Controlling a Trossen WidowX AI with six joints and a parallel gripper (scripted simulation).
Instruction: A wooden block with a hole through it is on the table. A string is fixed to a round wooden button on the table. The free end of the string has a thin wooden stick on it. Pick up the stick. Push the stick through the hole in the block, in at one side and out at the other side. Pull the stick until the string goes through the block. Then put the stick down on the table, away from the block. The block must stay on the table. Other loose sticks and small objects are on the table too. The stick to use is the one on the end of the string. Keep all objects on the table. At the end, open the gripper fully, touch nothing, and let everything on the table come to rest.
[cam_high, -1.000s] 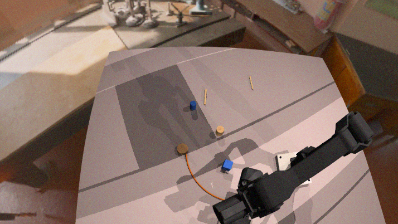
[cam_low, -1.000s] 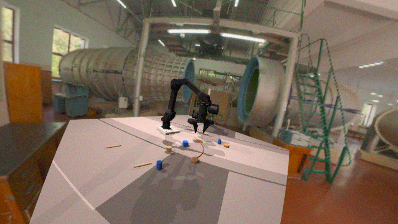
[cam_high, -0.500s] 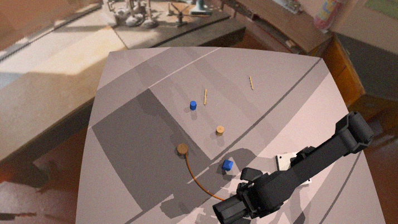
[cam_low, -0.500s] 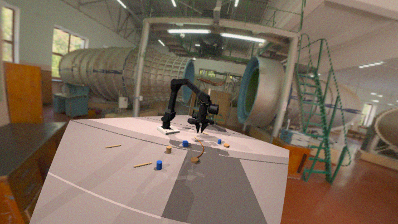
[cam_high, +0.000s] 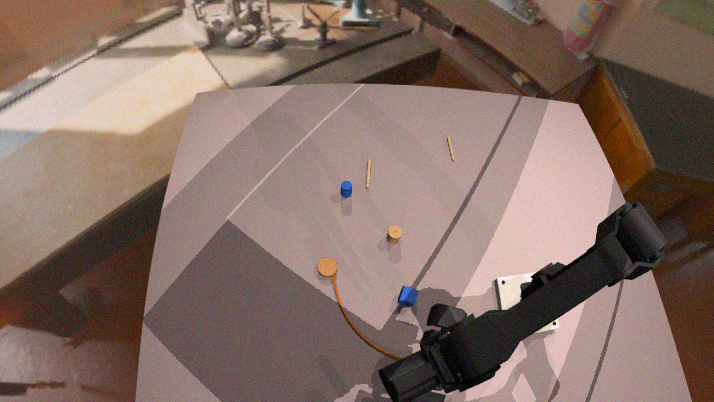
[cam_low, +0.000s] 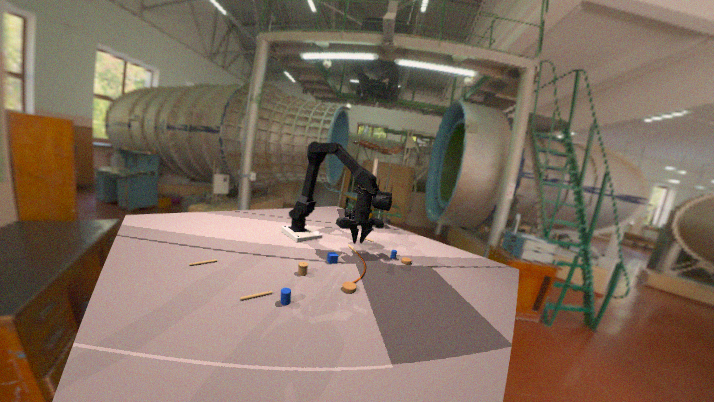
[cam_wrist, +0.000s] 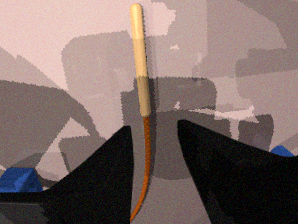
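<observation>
The thin wooden stick lies 4 cm below my gripper tip and 2 cm behind it. Round my gripper tip: blue cube: 14 cm to the right, 3 cm below, 1 cm ahead; round wooden button: 21 cm to the right, 17 cm ahead, 3 cm below; short wooden cylinder: 28 cm to the right, 3 cm ahead, 2 cm below.
</observation>
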